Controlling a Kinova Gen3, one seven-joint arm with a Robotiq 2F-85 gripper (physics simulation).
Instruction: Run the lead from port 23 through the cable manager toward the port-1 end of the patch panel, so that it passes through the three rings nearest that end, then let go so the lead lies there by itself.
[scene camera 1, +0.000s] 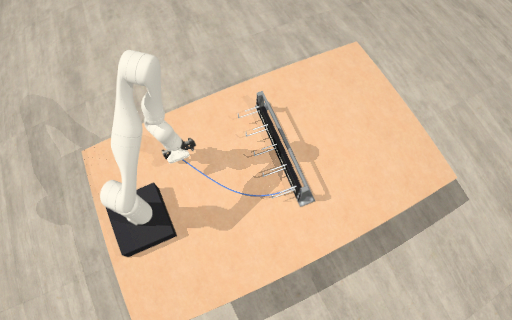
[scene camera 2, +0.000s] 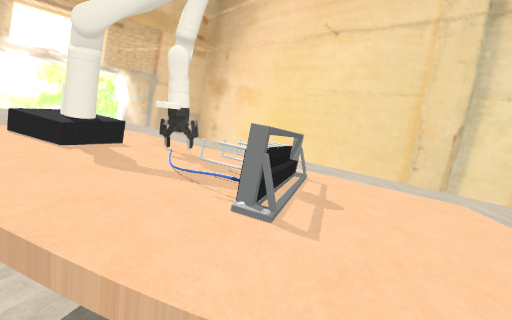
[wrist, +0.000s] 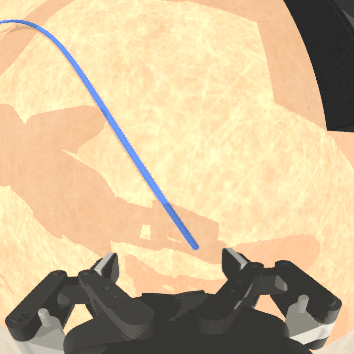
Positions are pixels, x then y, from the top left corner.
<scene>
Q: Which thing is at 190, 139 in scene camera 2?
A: My gripper.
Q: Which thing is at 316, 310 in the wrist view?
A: My gripper.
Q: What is my gripper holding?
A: Nothing.
</scene>
